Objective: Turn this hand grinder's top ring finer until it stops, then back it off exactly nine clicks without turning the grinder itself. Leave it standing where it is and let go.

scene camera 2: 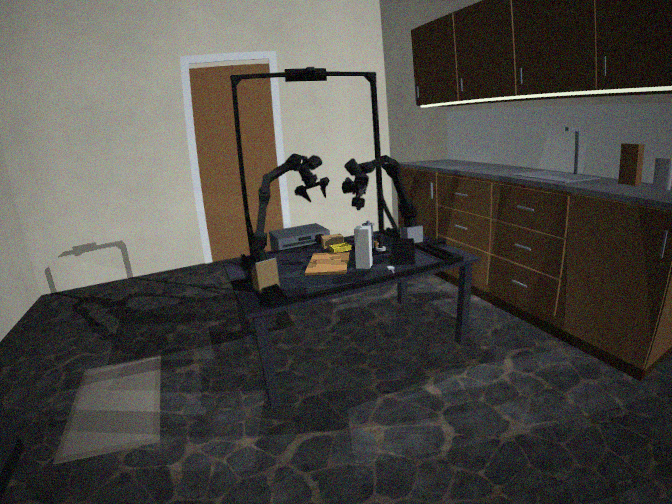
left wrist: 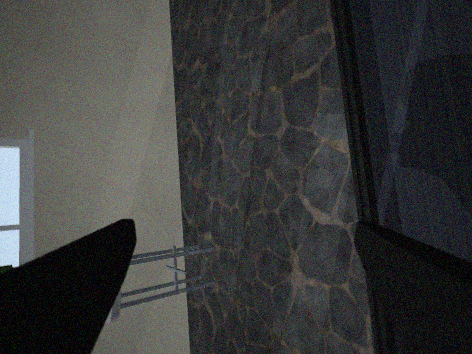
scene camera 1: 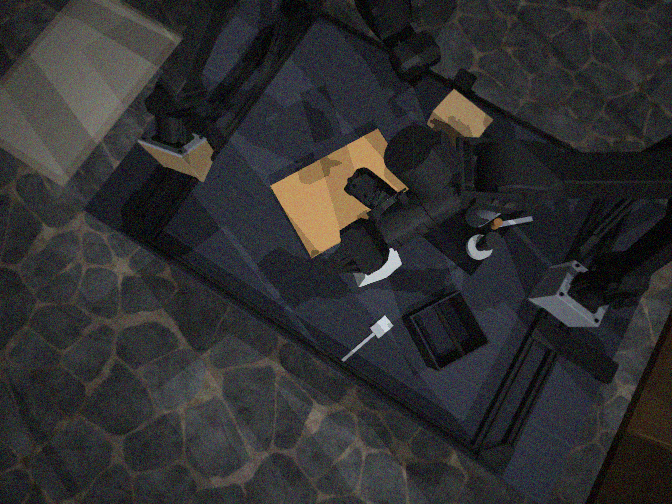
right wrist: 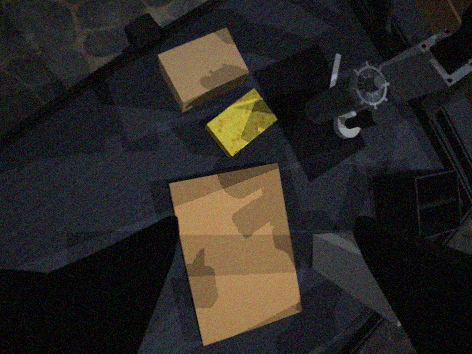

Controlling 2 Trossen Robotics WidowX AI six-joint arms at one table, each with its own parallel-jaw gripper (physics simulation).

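Frame: origin at the left arm's base, x ahead, y left, z up, level; millimetres.
Seen in the pictures: left gripper, fingertip midpoint: [scene camera 2: 359, 203] [left wrist: 246, 230] [scene camera 1: 333, 262]; right gripper, fingertip midpoint: [scene camera 2: 318, 199] [right wrist: 266, 225]; left arm's base at its link origin: [scene camera 2: 411, 226] [scene camera 1: 586, 292] [right wrist: 448, 55]; right arm's base at its link origin: [scene camera 2: 262, 264] [scene camera 1: 173, 138].
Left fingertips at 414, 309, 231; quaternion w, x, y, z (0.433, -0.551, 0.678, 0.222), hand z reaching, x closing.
Offsets run from my left fingertips to a thing's top centre, as dx, dy, dz.
The hand grinder {-160, -344, -174} [scene camera 1: 484, 218] [right wrist: 371, 88] stands upright at the right part of the table, by a dark mat {-157, -344, -334} [right wrist: 305, 140]; from above its top shows as a grey spoked ring. A white crescent-shaped piece {-207, -286, -244} [scene camera 1: 478, 248] [right wrist: 348, 129] and a white bar {-230, -383, -300} [scene camera 1: 517, 220] [right wrist: 335, 70] lie beside it. My left gripper [scene camera 2: 352, 196] [left wrist: 246, 230] is open and empty, raised high, and its camera faces the floor and wall. My right gripper [scene camera 2: 313, 191] [right wrist: 266, 225] is open and empty, high above the wooden board. Neither touches the grinder.
A wooden board {+120, -194, -322} [scene camera 1: 314, 205] [right wrist: 241, 253] lies mid-table, with a yellow sponge {-3, -395, -307} [right wrist: 239, 121] and a cardboard box {+15, -501, -277} [scene camera 1: 461, 117] [right wrist: 199, 67] behind it. A tall white box {-36, -82, -137} [scene camera 2: 363, 247], a black tray {-245, -74, -237} [scene camera 1: 446, 327] and a small white scraper {-136, +48, -334} [scene camera 1: 379, 327] stand near the front edge.
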